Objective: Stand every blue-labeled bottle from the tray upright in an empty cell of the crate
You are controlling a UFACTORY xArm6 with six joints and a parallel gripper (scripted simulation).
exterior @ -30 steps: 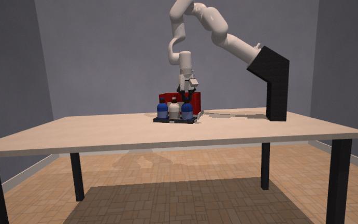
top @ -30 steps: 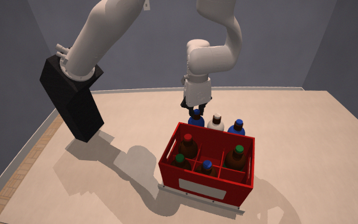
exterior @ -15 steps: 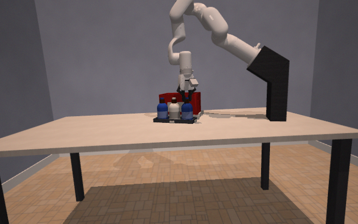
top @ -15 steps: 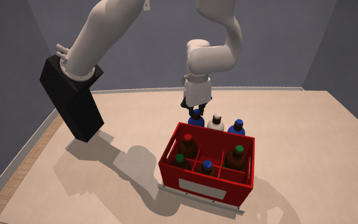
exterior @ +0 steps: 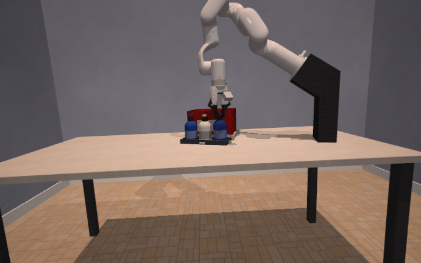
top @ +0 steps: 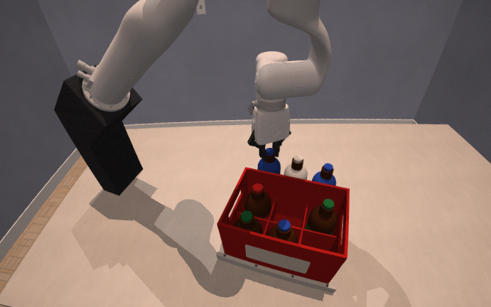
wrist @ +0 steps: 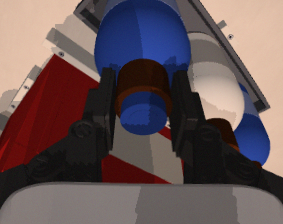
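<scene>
The white-labeled bottle lies 60 mm ahead of my hand, 60 mm to the right of it and 80 mm below it. From my hand the other things lie so: crate: 60 mm behind, 210 mm to the right, 80 mm below; then dark tray: 60 mm ahead, 60 mm to the right, 150 mm below.
</scene>
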